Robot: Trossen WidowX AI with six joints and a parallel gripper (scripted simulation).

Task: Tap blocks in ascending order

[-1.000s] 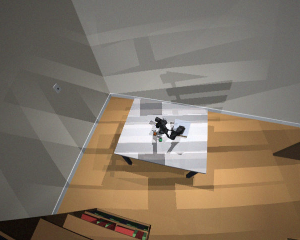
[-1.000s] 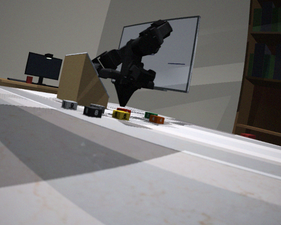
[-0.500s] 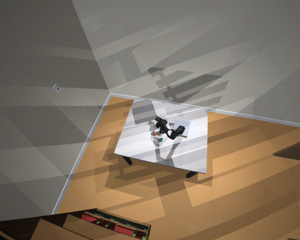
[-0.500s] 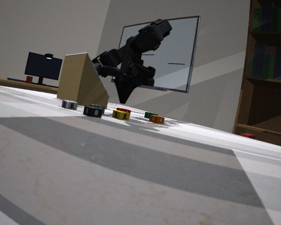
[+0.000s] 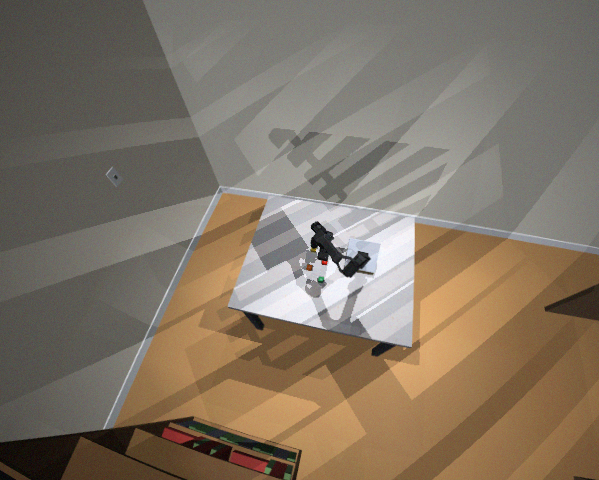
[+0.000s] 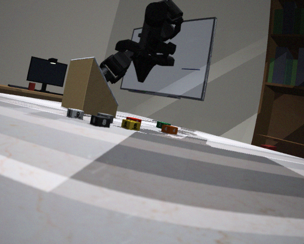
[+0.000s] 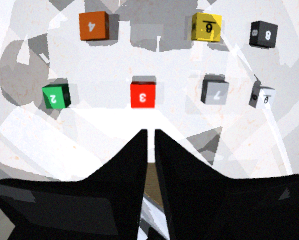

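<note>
Right now the orange block is 110 mm below my gripper tip, 80 mm ahead of it and 70 mm to the left of it. Round my gripper tip: green block (130 mm to the left, 110 mm below, 10 mm behind); yellow block (110 mm below, 90 mm ahead, 70 mm to the right); red block (110 mm below, 10 mm to the left, 10 mm behind).
</note>
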